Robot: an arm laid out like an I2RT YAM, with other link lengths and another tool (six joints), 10 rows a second.
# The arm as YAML. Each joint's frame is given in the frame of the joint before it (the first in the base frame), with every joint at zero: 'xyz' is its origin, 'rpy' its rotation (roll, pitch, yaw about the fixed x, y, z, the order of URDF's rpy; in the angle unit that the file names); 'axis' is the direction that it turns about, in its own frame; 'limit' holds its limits. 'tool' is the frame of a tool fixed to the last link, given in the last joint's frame.
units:
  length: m
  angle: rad
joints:
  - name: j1
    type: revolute
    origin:
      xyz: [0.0, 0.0, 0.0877]
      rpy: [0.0, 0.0, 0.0]
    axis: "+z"
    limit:
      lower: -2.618
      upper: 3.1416
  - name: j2
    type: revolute
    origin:
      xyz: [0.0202, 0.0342, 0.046]
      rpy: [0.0, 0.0, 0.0]
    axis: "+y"
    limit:
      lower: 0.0
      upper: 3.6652
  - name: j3
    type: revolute
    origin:
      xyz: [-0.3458, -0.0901, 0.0]
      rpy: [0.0, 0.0, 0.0]
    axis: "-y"
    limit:
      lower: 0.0
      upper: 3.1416
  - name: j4
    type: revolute
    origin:
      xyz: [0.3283, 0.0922, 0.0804]
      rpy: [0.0, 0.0, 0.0]
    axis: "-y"
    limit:
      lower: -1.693
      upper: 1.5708
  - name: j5
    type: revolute
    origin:
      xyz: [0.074, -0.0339, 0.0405]
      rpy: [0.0, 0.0, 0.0]
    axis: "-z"
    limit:
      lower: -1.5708
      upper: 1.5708
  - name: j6
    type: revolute
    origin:
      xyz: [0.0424, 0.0, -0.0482]
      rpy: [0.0, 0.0, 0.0]
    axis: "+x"
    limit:
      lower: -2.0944
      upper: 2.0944
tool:
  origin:
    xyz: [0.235, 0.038, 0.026]
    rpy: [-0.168, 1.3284, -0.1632]
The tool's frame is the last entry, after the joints.
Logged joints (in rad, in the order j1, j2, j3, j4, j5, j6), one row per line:
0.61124 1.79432 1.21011 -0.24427 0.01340 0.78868
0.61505 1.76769 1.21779 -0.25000 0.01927 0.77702
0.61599 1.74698 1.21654 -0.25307 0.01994 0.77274
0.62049 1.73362 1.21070 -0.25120 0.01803 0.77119
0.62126 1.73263 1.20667 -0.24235 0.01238 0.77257
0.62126 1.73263 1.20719 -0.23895 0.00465 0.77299
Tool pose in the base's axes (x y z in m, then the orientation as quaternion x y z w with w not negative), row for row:
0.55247 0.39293 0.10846 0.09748 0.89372 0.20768 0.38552
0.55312 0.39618 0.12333 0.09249 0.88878 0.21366 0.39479
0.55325 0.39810 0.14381 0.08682 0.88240 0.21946 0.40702
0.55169 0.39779 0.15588 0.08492 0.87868 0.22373 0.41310
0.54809 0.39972 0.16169 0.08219 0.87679 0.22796 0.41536
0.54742 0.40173 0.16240 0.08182 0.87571 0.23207 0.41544
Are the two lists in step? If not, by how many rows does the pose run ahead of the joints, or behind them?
The pose runs 1 row behind the joints: the pose in row i belongs to the joints in row i - 1.
